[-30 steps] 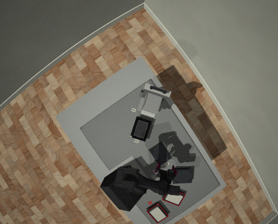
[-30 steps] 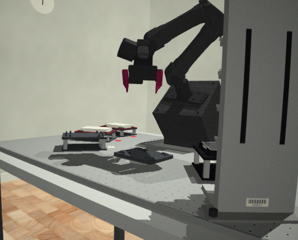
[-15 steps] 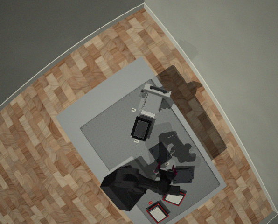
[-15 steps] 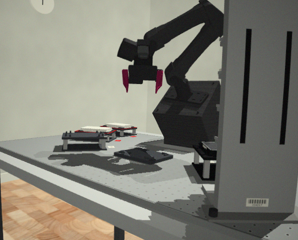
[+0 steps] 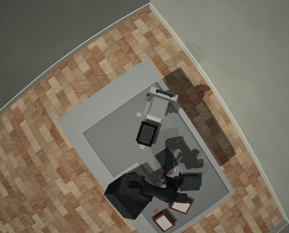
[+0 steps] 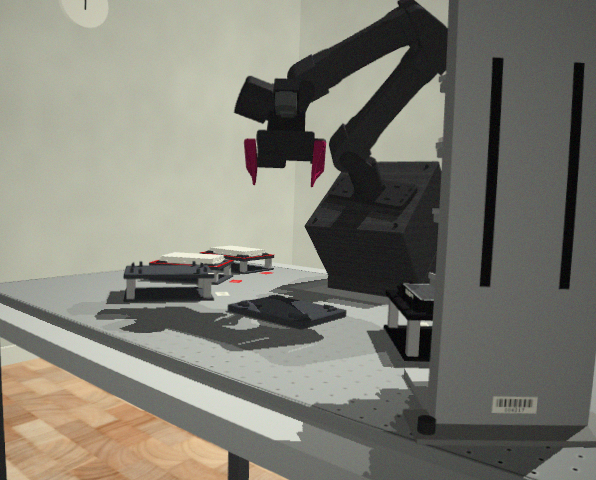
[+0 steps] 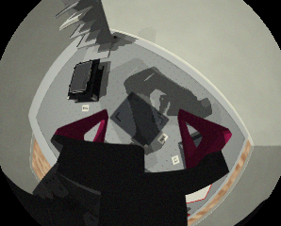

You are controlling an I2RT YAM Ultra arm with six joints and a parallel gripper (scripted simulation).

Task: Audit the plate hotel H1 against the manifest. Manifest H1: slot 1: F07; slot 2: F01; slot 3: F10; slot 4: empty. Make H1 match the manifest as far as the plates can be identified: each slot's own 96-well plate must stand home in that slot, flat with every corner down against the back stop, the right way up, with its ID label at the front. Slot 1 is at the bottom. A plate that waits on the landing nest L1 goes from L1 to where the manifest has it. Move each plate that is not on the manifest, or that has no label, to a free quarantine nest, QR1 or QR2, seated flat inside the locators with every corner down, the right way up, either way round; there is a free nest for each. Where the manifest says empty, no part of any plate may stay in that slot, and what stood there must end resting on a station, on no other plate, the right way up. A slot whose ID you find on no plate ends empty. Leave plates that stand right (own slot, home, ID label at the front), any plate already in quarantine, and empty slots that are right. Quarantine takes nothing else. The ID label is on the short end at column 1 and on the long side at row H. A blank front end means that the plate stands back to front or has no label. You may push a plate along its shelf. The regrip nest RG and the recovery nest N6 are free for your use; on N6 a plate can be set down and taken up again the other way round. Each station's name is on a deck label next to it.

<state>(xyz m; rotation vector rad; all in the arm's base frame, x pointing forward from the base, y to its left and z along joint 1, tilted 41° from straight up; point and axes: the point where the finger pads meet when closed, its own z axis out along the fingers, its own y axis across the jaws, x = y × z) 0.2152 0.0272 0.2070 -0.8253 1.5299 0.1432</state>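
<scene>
My gripper is now 60 mm past the dark 96-well plate, 270 mm to the right of it and 160 mm above it. Round my hand: N6 deck label (20 mm ahead, 80 mm to the right, 230 mm below); H1 deck label (50 mm behind, 430 mm to the left, 230 mm below); grey hotel back wall (110 mm ahead, 460 mm to the left, 30 mm below).
</scene>
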